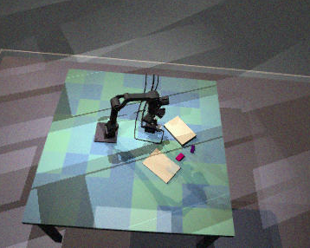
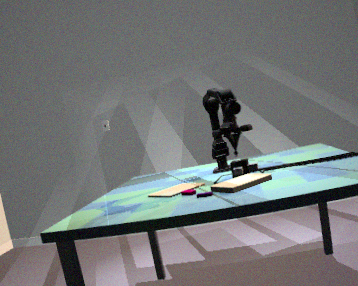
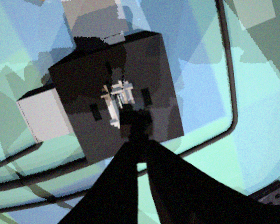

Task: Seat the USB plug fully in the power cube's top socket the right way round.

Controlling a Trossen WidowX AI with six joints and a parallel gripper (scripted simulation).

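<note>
My gripper tip is now 2 cm above the metal USB plug. The rest, counted from my gripper tip: purple block: 33 cm ahead, 13 cm to the right, 13 cm below; magenta block: 24 cm ahead, 21 cm to the right, 13 cm below.
</note>
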